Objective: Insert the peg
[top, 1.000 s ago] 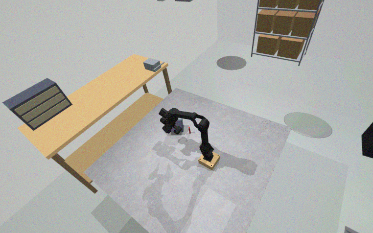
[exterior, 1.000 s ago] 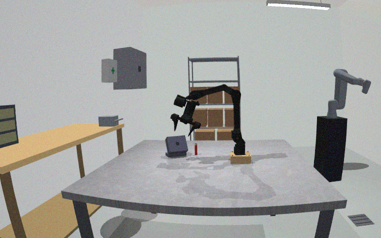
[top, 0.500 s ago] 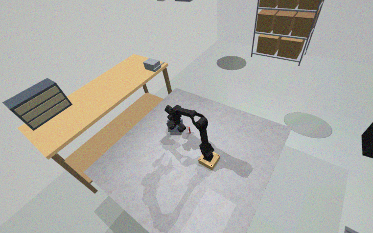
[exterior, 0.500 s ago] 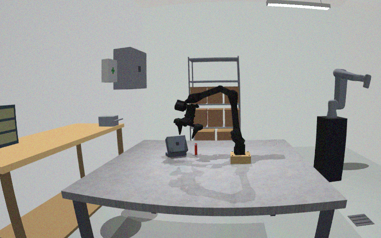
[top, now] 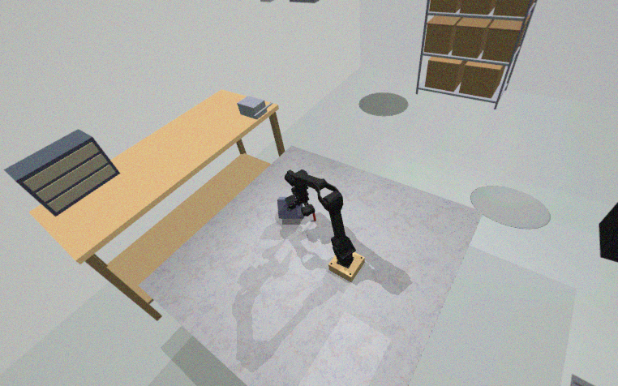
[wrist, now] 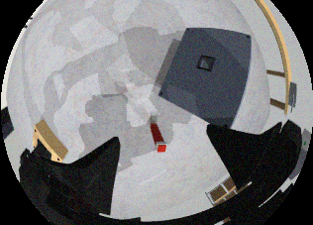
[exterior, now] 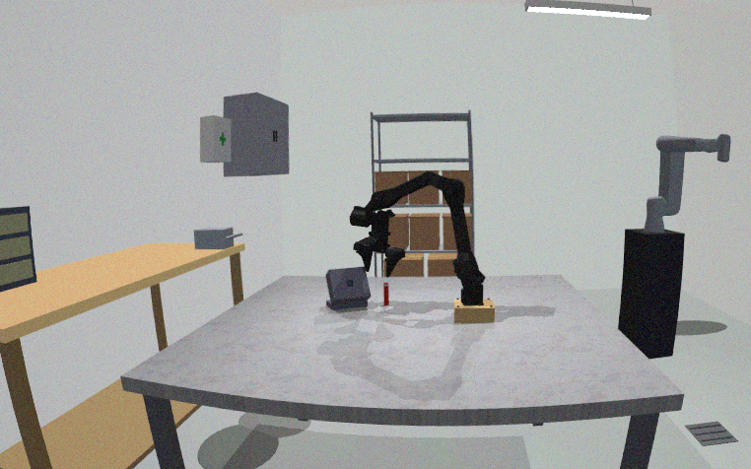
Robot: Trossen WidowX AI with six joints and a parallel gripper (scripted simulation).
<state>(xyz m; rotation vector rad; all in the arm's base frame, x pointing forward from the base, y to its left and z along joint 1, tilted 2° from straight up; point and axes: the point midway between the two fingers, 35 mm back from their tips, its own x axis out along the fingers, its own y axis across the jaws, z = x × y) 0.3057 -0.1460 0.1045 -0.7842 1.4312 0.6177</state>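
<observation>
The red peg lies 60 mm below my gripper tip, 40 mm to the right of it and 30 mm behind it. The rest, counted from my gripper tip: sloped panel: 100 mm ahead, 40 mm below, 10 mm to the right.
</observation>
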